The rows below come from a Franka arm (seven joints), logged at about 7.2 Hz.
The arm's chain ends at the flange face. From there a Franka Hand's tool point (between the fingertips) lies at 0.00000 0.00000 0.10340 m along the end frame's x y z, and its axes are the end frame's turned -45 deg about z.
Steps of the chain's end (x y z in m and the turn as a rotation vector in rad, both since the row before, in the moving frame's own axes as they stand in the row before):
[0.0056 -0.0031 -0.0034 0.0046 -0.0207 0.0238]
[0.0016 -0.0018 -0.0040 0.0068 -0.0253 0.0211]
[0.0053 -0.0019 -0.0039 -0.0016 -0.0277 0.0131]
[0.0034 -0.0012 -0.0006 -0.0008 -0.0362 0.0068]
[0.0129 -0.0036 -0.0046 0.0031 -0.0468 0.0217]
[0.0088 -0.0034 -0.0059 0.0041 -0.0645 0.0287]
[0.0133 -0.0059 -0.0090 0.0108 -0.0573 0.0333]
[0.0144 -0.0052 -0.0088 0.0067 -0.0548 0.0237]
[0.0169 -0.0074 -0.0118 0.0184 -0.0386 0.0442]
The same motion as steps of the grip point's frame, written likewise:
[0.0050 -0.0001 -0.0034 0.0179 -0.0114 0.0238]
[0.0011 -0.0025 -0.0040 0.0227 -0.0131 0.0211]
[0.0030 0.0005 -0.0039 0.0185 -0.0207 0.0131]
[0.0006 -0.0010 -0.0007 0.0250 -0.0262 0.0068]
[0.0085 0.0029 -0.0047 0.0353 -0.0309 0.0217]
[0.0043 -0.0013 -0.0061 0.0485 -0.0427 0.0287]
[0.0103 0.0002 -0.0092 0.0482 -0.0329 0.0333]
[0.0104 0.0020 -0.0090 0.0435 -0.0340 0.0237]
[0.0158 0.0025 -0.0119 0.0403 -0.0143 0.0442]

